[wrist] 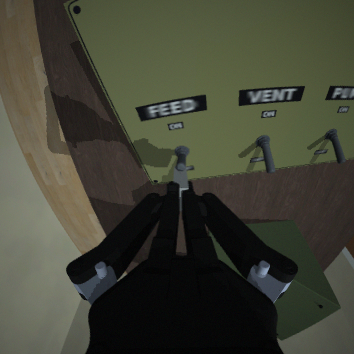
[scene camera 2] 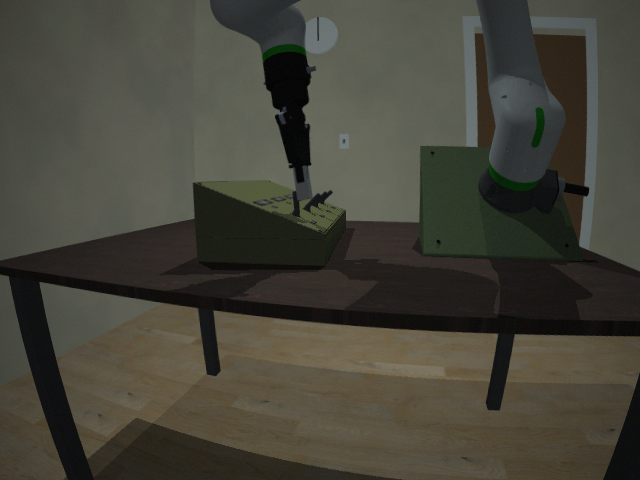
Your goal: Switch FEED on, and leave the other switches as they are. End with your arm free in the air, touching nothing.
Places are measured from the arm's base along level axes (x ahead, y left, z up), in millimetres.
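Pixels of known places: gripper, fingertip midpoint: (wrist: pixel 179 175) (scene camera 2: pixel 305 199); arm's base, link origin: (scene camera 2: pixel 508 189).
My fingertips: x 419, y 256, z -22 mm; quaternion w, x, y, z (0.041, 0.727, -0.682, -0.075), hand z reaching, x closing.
Ahead of a thing's pixels: the offset from my fingertips to its middle. Level surfaces: height alone.
The FEED lever @[dx +20, dy +0, dz -6 mm] (scene camera 2: pixel 296 204) (wrist: pixel 182 158) on the olive switch box @[dx +132, dy -159, dz -60 mm] (scene camera 2: pixel 248 227) (wrist: pixel 200 55) stands nearly upright; in the wrist view it looks foreshortened below its ON mark. The VENT lever @[dx +35, dy -120, dz -11 mm] (wrist: pixel 268 156) and the third lever @[dx +63, dy -237, dz -11 mm] (wrist: pixel 336 146) lean away from their ON marks, toward the box's low edge. My gripper (scene camera 2: pixel 303 196) (wrist: pixel 179 175) is shut and empty. Its tip is at the low-edge side of the FEED lever, very close to or touching it; the exact contact is hidden.
A green slanted box (scene camera 2: pixel 449 201) (wrist: pixel 310 295) stands on the dark table @[dz -119 mm] (scene camera 2: pixel 289 289), right of the switch box in the scene view. A white arm section (scene camera 2: pixel 519 129) with a green ring hangs in front of it. The VENT lever is the neighbour beside FEED.
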